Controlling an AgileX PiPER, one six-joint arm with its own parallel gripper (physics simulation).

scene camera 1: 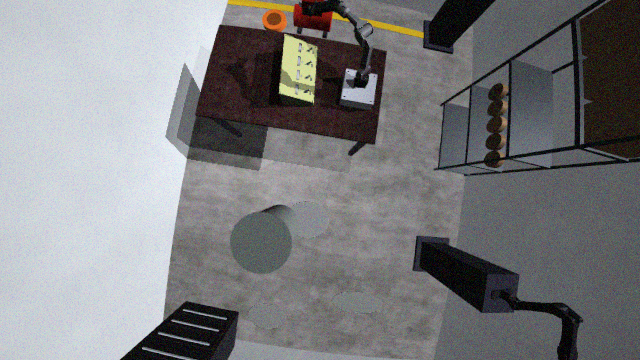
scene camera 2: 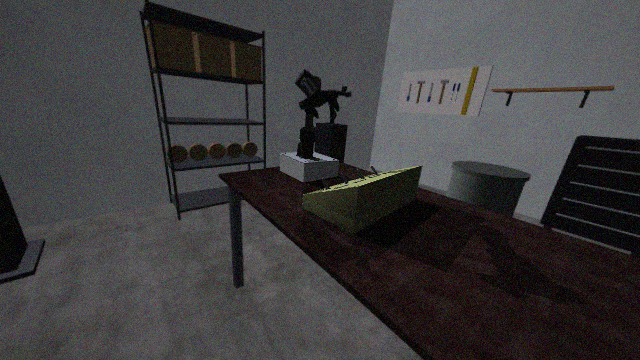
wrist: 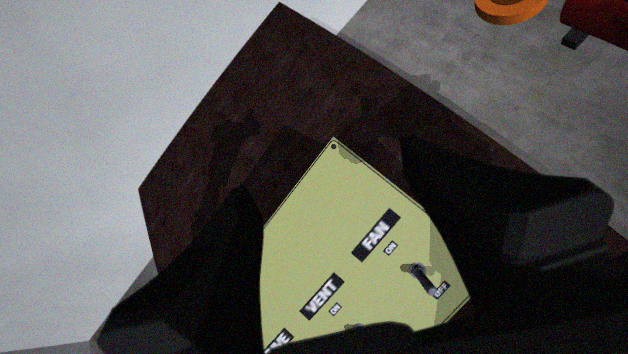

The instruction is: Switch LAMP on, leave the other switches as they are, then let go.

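Observation:
The pale yellow switch panel (scene camera 1: 288, 56) (scene camera 2: 387, 200) (wrist: 320, 215) stands sloped on the dark table, with four small levers and white labels in scene camera 1, too small to read. In the wrist view, the FAN lever (wrist: 424, 281) leans toward its OFF mark. The VENT label (wrist: 322, 296) shows, but its lever is mostly hidden by the gripper's body. A third label (wrist: 280, 342), ending in "VE", is cut off. The LAMP label does not show there, and I cannot tell LAMP's position. My gripper (wrist: 326, 179) is open and empty, above the panel and apart from the levers.
My arm stands on a white base block (scene camera 1: 367, 96) (scene camera 2: 320, 170) beside the panel on the table (scene camera 1: 240, 107) (scene camera 2: 300, 225) (wrist: 200, 165). An orange ring-shaped object (scene camera 1: 266, 21) (wrist: 520, 15) and a red object (scene camera 1: 320, 22) (wrist: 595, 20) are beyond the table edge. A second arm stands on a distant pedestal (scene camera 1: 500, 290) (scene camera 2: 332, 140).

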